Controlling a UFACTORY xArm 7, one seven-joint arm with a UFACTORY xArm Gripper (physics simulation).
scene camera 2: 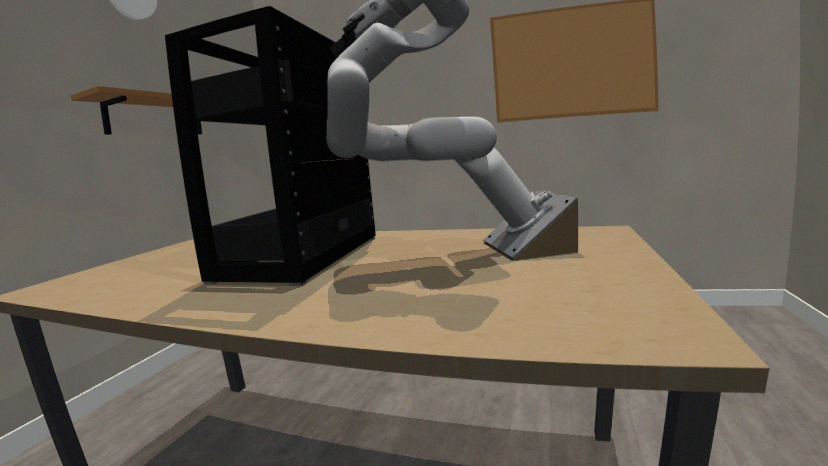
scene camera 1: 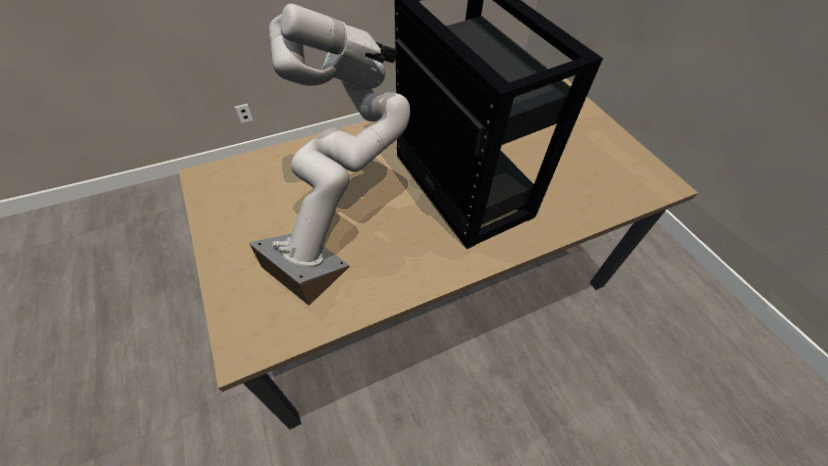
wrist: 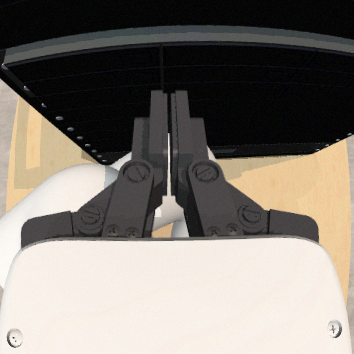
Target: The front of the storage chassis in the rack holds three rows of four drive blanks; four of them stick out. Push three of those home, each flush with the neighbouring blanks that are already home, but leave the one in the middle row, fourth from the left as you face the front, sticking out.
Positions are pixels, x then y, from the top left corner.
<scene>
A black rack shows in scene camera 2, in scene camera 1 and in the wrist view (265,85). One and the same spot on the black rack: (scene camera 2: 324,210) is (scene camera 1: 415,151).
</scene>
